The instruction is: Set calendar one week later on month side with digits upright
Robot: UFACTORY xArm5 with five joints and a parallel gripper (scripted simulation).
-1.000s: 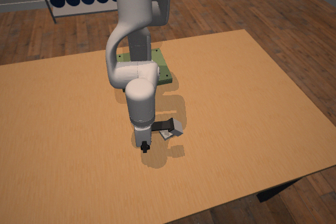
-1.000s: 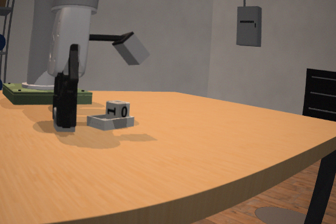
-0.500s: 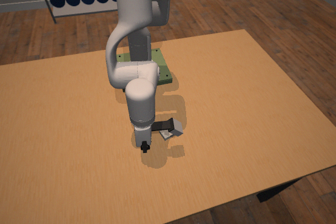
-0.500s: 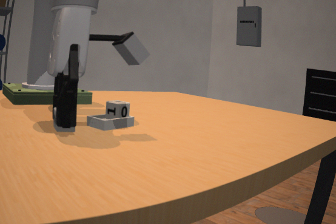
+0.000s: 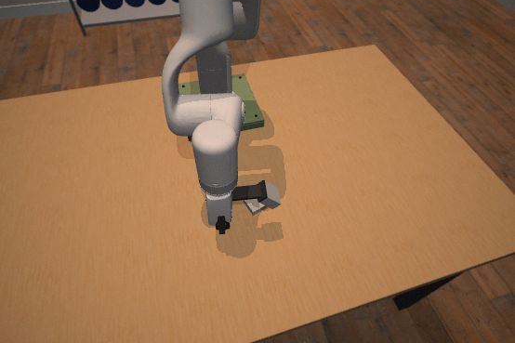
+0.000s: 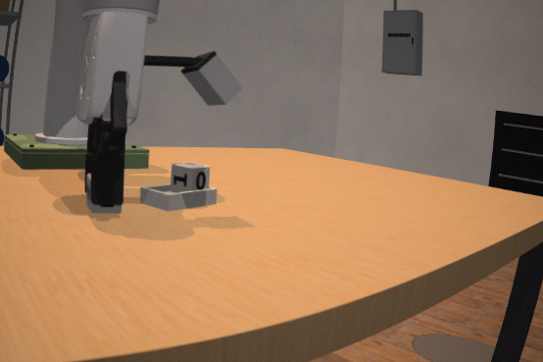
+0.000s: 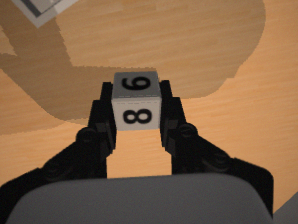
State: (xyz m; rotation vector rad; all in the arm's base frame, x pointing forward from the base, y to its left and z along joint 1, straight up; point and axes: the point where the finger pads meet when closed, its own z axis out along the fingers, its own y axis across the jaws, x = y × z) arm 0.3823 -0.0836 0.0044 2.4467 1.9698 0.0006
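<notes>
My hand is 10 mm above the digit cube. Round my hand: tray (30 mm behind, 110 mm to the left, 20 mm below).
</notes>
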